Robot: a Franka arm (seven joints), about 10 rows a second.
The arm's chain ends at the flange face. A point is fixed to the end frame.
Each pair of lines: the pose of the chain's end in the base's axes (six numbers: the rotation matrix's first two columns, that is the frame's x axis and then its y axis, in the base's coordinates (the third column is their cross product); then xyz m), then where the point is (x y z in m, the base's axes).
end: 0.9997 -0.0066 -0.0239 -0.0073 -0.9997 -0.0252 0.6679 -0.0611 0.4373
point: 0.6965 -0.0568 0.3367
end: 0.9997 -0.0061 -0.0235 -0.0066 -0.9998 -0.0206 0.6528 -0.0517 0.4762
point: 0.6815 -0.0478 0.3756
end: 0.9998 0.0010 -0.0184 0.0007 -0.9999 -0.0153 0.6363 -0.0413 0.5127
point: 0.6655 -0.0377 0.4122
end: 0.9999 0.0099 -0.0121 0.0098 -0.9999 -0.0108 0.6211 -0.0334 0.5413
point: 0.6509 -0.0300 0.4410
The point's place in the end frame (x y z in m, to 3 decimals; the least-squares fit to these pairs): 0.031 -0.002 0.100
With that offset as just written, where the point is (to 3 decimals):
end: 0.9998 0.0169 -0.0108 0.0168 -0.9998 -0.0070 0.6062 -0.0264 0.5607
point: 0.636 -0.023 0.460
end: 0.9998 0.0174 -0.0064 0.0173 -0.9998 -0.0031 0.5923 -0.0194 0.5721
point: 0.623 -0.017 0.472
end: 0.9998 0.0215 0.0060 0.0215 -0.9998 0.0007 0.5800 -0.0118 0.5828
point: 0.612 -0.009 0.483
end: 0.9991 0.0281 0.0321 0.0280 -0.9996 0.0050 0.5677 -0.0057 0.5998
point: 0.602 -0.003 0.501
